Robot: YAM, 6 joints.
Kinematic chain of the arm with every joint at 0, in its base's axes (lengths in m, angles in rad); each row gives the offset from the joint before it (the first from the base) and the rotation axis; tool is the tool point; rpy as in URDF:
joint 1: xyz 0 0 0.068 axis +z
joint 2: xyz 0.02 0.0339 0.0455 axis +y
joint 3: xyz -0.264 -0.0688 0 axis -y
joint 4: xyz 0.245 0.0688 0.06 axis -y
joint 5: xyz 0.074 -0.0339 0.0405 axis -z
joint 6: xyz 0.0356 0 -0.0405 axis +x
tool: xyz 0 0 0 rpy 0 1.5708 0
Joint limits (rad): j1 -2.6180..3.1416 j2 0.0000..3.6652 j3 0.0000..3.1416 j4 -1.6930..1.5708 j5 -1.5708..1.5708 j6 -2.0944..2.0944
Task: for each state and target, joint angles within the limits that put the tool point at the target. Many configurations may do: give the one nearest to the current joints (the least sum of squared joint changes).
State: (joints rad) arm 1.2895 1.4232 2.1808 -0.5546 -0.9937 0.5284
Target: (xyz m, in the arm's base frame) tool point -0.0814 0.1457 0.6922
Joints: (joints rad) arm 1.9179 1.5966 2.6268 -0.1678 -0.8598 0.5284
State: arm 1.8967 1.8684 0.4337 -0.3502 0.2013 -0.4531
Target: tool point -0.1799 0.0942 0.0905
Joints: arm 2.6716 1.5406 0.5167 -0.4337 0.0704 -0.4531
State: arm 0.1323 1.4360 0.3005 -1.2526 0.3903 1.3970
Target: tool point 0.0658 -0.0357 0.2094
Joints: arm -0.2445 0.9641 0.6118 -1.6930 0.5534 1.3970
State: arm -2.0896 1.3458 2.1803 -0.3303 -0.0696 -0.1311
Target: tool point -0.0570 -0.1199 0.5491
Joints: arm -2.0380 1.0054 1.7241 -0.6620 -0.0876 -0.1311
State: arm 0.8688 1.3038 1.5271 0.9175 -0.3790 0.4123
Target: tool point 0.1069 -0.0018 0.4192
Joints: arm -0.0471 0.6006 0.6240 0.9548 -0.0909 0.4123
